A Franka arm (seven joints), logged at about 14 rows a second.
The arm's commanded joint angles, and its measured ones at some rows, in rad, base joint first. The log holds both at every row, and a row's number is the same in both.
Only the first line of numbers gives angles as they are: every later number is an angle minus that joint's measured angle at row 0.
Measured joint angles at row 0: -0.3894, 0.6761, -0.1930, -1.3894, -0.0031, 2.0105, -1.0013
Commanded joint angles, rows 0 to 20: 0.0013, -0.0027, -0.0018, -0.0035, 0.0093, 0.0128, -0.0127; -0.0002, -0.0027, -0.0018, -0.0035, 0.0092, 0.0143, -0.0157; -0.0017, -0.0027, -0.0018, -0.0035, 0.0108, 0.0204, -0.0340; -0.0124, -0.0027, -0.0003, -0.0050, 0.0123, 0.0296, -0.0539; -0.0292, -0.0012, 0.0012, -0.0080, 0.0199, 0.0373, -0.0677; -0.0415, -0.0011, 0.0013, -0.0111, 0.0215, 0.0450, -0.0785; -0.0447, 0.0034, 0.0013, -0.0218, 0.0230, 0.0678, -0.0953; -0.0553, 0.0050, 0.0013, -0.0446, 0.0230, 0.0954, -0.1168; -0.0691, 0.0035, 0.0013, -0.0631, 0.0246, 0.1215, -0.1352; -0.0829, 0.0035, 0.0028, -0.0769, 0.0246, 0.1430, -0.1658; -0.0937, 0.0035, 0.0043, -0.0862, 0.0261, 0.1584, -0.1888; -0.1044, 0.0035, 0.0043, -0.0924, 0.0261, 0.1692, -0.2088; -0.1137, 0.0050, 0.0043, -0.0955, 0.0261, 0.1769, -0.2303; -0.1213, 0.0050, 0.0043, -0.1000, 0.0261, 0.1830, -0.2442; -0.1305, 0.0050, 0.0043, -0.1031, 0.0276, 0.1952, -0.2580; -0.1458, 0.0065, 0.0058, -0.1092, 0.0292, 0.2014, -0.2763; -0.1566, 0.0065, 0.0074, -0.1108, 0.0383, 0.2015, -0.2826; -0.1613, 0.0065, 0.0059, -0.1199, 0.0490, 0.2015, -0.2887; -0.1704, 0.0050, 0.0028, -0.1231, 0.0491, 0.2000, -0.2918; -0.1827, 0.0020, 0.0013, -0.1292, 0.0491, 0.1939, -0.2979; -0.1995, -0.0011, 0.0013, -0.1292, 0.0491, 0.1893, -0.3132
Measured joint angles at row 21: -0.1706, 0.0149, -0.0022, -0.1106, 0.0218, 0.1826, -0.2714
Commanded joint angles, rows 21 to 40: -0.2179, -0.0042, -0.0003, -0.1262, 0.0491, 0.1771, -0.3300; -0.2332, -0.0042, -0.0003, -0.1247, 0.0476, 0.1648, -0.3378; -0.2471, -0.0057, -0.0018, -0.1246, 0.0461, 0.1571, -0.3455; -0.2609, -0.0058, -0.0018, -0.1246, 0.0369, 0.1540, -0.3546; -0.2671, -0.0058, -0.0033, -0.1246, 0.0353, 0.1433, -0.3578; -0.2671, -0.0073, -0.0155, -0.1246, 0.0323, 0.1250, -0.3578; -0.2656, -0.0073, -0.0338, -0.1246, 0.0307, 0.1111, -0.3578; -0.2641, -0.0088, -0.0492, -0.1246, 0.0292, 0.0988, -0.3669; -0.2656, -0.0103, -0.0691, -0.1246, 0.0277, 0.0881, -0.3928; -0.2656, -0.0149, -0.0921, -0.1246, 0.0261, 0.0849, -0.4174; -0.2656, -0.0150, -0.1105, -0.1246, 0.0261, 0.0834, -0.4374; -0.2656, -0.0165, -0.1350, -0.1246, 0.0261, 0.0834, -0.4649; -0.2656, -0.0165, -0.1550, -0.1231, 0.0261, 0.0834, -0.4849; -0.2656, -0.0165, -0.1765, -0.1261, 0.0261, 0.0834, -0.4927; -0.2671, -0.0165, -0.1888, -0.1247, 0.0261, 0.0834, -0.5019; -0.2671, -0.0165, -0.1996, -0.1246, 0.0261, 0.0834, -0.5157; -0.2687, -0.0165, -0.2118, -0.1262, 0.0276, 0.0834, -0.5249; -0.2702, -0.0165, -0.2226, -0.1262, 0.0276, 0.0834, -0.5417; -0.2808, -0.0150, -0.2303, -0.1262, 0.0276, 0.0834, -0.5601; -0.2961, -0.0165, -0.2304, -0.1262, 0.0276, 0.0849, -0.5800
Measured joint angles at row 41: -0.2728, 0.0061, -0.2251, -0.1127, 0.0221, 0.0966, -0.5326
